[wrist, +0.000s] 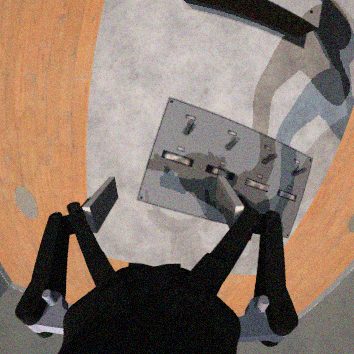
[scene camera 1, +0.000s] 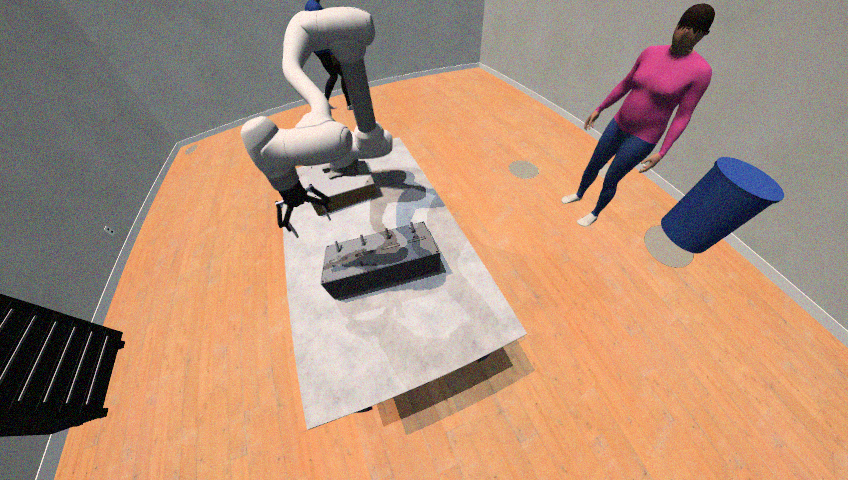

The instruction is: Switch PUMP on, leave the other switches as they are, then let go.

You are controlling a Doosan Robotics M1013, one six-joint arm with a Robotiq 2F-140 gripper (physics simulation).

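Frame: origin at the arm's base, x right, y up, z back, level; metres.
Seen in the pictures: gripper, fingertip midpoint: point(wrist: 165, 186) point(scene camera 1: 313, 226); arm's base, link origin: point(scene camera 1: 344, 168).
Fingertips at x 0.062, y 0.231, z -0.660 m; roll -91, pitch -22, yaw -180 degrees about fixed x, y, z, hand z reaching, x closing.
Observation:
Offsets run from my fingertips to a thing's top centre. "spot": to the spot under its first point. Level surfaces: height alone.
A grey switch box point(scene camera 1: 383, 280) point(wrist: 210, 127) stands on the table. Its top carries a row of small upright levers, including one at the left end @(spot: dz +0.092, dx -0.015, dy -0.261 m) point(scene camera 1: 338, 245) point(wrist: 189, 125), and a row of slotted pale-faced parts, including the end one @(spot: dz -0.024, dx -0.027, dy -0.216 m) point(wrist: 177, 158). I cannot read which one is PUMP, nor tell the switch positions. My gripper point(scene camera 1: 310, 221) point(wrist: 165, 186) is open and empty. It hangs above the table's left edge, up and left of the box in the scene view. In the wrist view its right finger overlaps the box and hides part of its face.
The pale table @(dy -0.328 m) point(scene camera 1: 416, 344) point(wrist: 130, 65) bears a low base block point(scene camera 1: 351, 193) under the arm, behind the switch box. A person in pink point(scene camera 1: 663, 92) and a blue barrel point(scene camera 1: 720, 205) stand to the right. A black slatted object point(scene camera 1: 53, 362) is at the left. Shadows cross the box.

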